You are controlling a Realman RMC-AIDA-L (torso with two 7-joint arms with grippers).
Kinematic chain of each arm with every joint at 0, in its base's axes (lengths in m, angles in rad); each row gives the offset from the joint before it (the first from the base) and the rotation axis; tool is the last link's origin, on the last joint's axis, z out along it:
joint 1: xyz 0 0 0.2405 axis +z
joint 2: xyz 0 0 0 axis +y
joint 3: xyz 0 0 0.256 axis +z
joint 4: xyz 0 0 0 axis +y
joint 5: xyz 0 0 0.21 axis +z
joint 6: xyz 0 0 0 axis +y
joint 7: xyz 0 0 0.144 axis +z
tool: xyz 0 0 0
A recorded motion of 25 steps. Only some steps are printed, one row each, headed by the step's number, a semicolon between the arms.
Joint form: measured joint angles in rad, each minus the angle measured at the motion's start. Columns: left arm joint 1, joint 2, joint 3, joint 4, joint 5, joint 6, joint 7; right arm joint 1, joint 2, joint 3, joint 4, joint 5, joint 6, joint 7.
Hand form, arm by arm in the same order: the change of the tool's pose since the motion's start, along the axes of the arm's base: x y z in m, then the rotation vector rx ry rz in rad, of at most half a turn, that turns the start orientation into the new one. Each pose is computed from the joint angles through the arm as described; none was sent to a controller.
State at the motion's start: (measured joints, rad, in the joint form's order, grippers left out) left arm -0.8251 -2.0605 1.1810 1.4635 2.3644 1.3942 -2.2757; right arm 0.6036 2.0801 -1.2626 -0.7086 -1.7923 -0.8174 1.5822
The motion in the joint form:
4: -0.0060 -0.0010 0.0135 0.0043 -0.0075 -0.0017 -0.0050; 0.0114 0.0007 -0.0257 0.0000 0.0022 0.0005 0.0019
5: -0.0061 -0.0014 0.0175 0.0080 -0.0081 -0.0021 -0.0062; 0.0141 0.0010 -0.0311 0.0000 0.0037 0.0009 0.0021
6: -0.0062 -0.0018 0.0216 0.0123 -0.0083 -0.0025 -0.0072; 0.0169 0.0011 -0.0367 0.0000 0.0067 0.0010 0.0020
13: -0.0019 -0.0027 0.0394 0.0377 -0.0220 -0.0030 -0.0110; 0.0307 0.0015 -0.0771 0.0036 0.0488 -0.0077 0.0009
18: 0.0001 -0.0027 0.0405 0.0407 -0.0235 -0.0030 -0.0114; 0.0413 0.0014 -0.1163 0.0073 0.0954 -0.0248 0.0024
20: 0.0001 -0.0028 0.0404 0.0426 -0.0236 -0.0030 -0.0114; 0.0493 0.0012 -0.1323 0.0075 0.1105 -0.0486 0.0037
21: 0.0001 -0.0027 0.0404 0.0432 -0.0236 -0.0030 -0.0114; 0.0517 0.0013 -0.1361 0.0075 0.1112 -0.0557 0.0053
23: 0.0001 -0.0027 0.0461 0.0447 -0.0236 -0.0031 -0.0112; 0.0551 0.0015 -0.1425 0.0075 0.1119 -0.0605 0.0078
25: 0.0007 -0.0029 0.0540 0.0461 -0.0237 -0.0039 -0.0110; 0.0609 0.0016 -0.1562 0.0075 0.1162 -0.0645 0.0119
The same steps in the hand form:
4: 0.0055 -0.0016 -0.0028 -0.0087 -0.0016 -0.0140; -0.0064 0.0002 -0.0048 -0.0179 -0.0093 0.0218
5: 0.0067 -0.0022 -0.0032 -0.0093 -0.0008 -0.0182; -0.0080 0.0003 -0.0058 -0.0212 -0.0103 0.0265
6: 0.0080 -0.0029 -0.0036 -0.0094 0.0005 -0.0231; -0.0098 0.0005 -0.0067 -0.0244 -0.0104 0.0315
13: 0.0144 -0.0072 -0.0045 -0.0134 -0.0039 -0.0486; -0.0211 -0.0009 -0.0138 -0.0526 0.0109 0.0563
18: 0.0145 -0.0077 -0.0044 -0.0132 -0.0048 -0.0497; -0.0316 -0.0040 -0.0207 -0.0870 0.0402 0.0758
20: 0.0149 -0.0078 -0.0041 -0.0123 -0.0052 -0.0513; -0.0381 -0.0067 -0.0243 -0.1167 0.0534 0.0942
21: 0.0150 -0.0078 -0.0040 -0.0118 -0.0052 -0.0518; -0.0397 -0.0076 -0.0254 -0.1260 0.0550 0.0991
23: 0.0157 -0.0085 -0.0050 -0.0144 -0.0016 -0.0559; -0.0417 -0.0083 -0.0268 -0.1354 0.0549 0.1045
25: 0.0164 -0.0093 -0.0066 -0.0180 0.0028 -0.0605; -0.0450 -0.0093 -0.0293 -0.1487 0.0547 0.1131

